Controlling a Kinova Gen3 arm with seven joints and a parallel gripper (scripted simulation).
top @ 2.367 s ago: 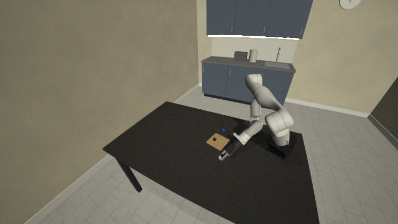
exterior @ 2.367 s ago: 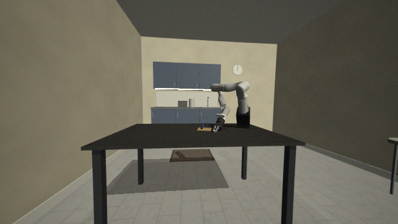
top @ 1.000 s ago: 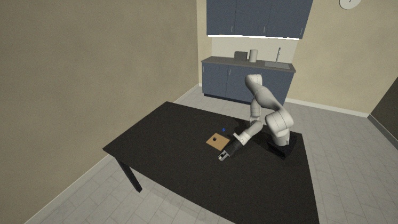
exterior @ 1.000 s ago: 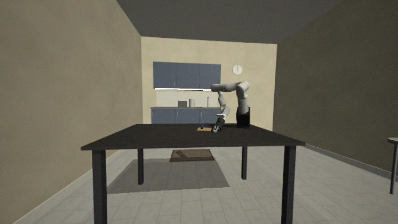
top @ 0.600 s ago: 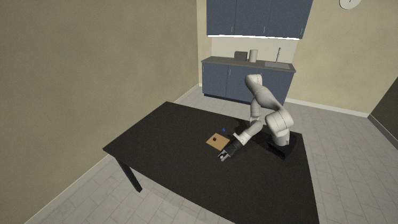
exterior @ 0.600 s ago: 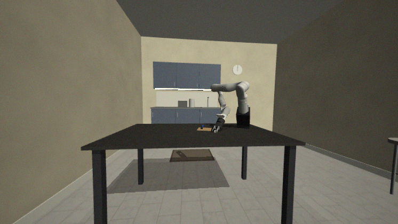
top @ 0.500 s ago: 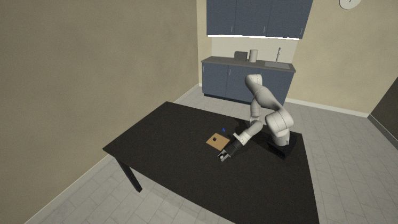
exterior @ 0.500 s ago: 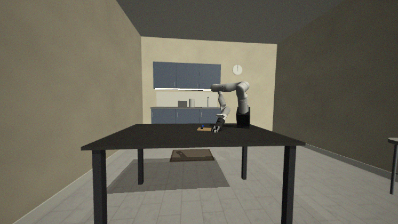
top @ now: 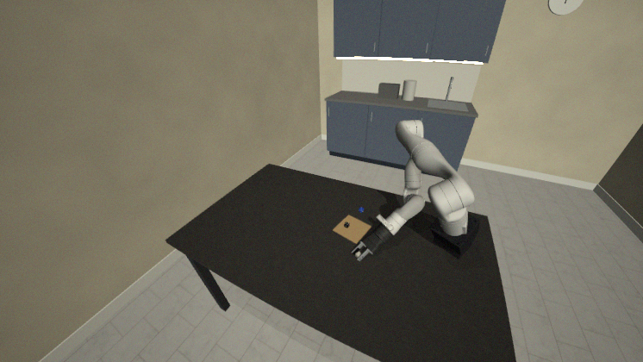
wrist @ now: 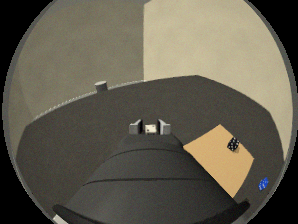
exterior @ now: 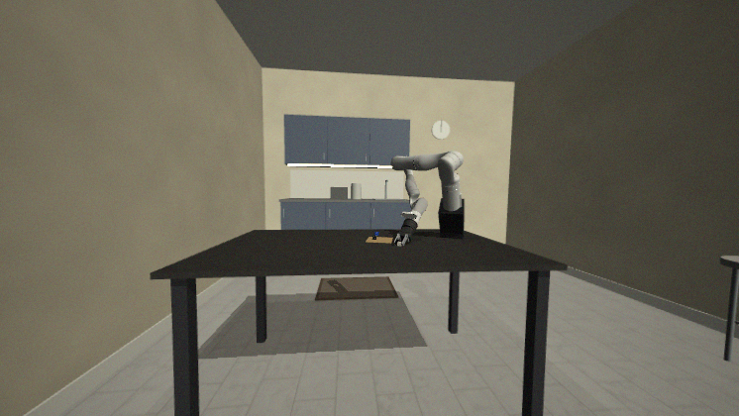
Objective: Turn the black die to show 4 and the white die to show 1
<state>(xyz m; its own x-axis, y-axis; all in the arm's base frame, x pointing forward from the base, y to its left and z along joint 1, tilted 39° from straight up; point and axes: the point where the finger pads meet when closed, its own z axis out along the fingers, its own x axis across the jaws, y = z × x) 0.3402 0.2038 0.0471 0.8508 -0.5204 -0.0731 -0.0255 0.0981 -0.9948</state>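
My hand is 10 mm above the white die. Also, from my hand: tan mat 140 mm to the right, 100 mm ahead, 20 mm below; then black die 130 mm to the right, 130 mm ahead, 10 mm below; then blue die 280 mm to the right, 120 mm ahead, 10 mm below.
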